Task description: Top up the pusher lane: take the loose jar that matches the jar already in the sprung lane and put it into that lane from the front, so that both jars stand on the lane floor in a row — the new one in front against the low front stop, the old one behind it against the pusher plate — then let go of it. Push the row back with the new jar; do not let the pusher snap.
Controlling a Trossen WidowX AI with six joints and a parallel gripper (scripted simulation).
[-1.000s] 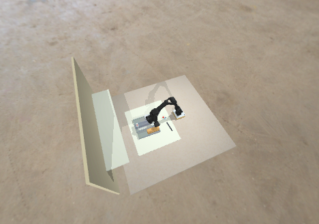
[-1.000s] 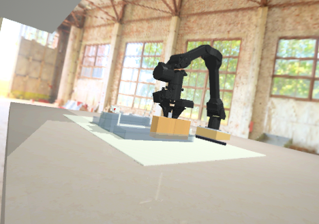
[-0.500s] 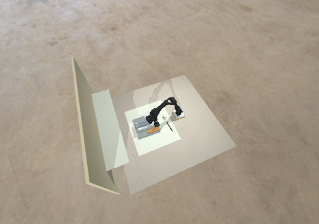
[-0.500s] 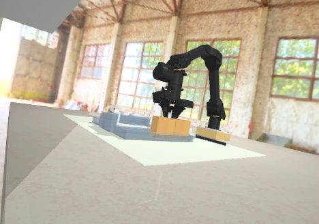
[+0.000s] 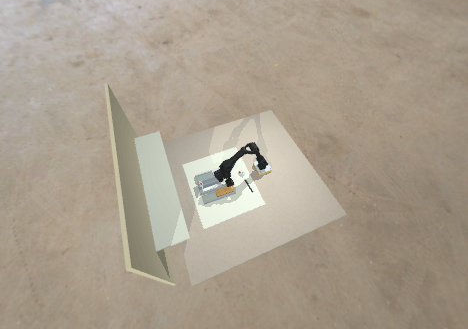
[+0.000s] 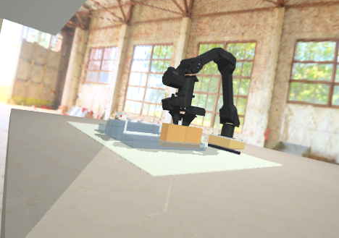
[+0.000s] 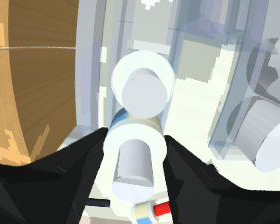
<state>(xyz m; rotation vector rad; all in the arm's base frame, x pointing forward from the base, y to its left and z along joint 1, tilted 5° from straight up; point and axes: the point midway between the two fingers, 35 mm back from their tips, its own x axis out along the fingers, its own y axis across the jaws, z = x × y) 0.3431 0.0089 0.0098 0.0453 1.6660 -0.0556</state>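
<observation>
My gripper tip is 140 mm short of the grey lane rack, 30 mm to the left of it and 30 mm above it. Also, from my gripper tip: shelf 500 mm ahead, 320 mm above, 30 mm to the right.
</observation>
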